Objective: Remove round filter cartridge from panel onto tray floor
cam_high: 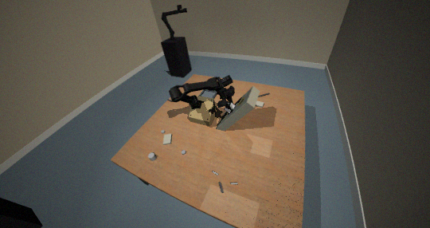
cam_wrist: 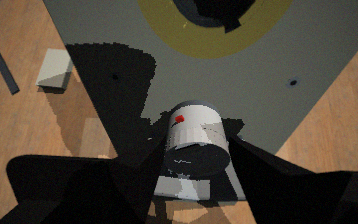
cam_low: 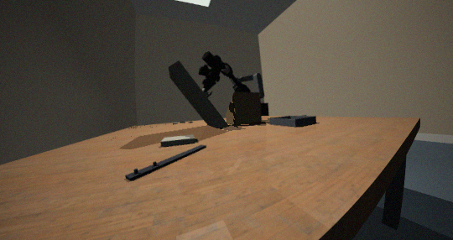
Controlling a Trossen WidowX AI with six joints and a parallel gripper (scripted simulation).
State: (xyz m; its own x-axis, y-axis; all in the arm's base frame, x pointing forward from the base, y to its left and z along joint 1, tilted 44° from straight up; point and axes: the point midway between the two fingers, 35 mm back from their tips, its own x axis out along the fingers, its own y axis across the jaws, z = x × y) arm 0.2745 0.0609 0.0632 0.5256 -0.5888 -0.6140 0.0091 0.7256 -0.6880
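Right now my gripper tip is 4 cm short of the grey service panel and 2 cm above it. From my gripper tip the other things lie so: shallow grey tray (35 cm behind, 28 cm to the left, 18 cm below); round grey filter cartridge (right at my gripper tip).
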